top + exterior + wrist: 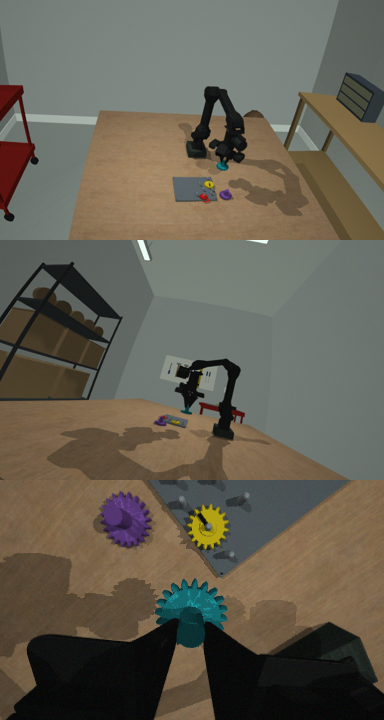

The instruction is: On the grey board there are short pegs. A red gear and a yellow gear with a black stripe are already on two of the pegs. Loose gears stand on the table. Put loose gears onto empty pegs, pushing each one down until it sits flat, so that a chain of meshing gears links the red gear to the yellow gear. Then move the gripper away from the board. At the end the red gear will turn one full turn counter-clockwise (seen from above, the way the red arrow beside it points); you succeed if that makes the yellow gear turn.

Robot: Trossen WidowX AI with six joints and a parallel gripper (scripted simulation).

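The red gear lies 14 cm ahead of my gripper tip, 11 cm to the right of it and 10 cm below it. The rest, counted from my gripper tip: purple gear 12 cm ahead, 10 cm below, 1 cm to the left; yellow gear 10 cm below, 7 cm to the right, 5 cm ahead; teal gear 1 cm below.
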